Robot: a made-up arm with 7 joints. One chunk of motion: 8 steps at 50 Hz.
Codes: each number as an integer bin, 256 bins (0 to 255) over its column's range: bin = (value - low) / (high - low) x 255, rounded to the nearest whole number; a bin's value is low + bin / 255 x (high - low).
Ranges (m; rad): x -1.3..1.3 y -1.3..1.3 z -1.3..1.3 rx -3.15..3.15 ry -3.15..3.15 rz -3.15..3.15
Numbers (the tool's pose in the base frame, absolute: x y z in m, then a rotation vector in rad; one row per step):
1: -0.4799 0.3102 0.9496 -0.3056 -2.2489 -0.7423
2: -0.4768 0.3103 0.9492 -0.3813 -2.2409 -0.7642
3: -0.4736 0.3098 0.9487 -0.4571 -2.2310 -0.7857
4: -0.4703 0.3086 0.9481 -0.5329 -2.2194 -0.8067
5: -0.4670 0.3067 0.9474 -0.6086 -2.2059 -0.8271
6: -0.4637 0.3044 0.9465 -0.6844 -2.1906 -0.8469
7: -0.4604 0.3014 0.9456 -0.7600 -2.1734 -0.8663
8: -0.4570 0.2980 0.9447 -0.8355 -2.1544 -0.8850
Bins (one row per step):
1: 80 158 221 115 36 97
2: 81 158 221 112 37 97
3: 81 158 221 109 37 96
4: 81 158 220 106 38 95
5: 82 158 220 103 38 94
6: 82 157 220 100 39 93
7: 82 157 220 97 40 92
8: 83 157 220 94 40 92

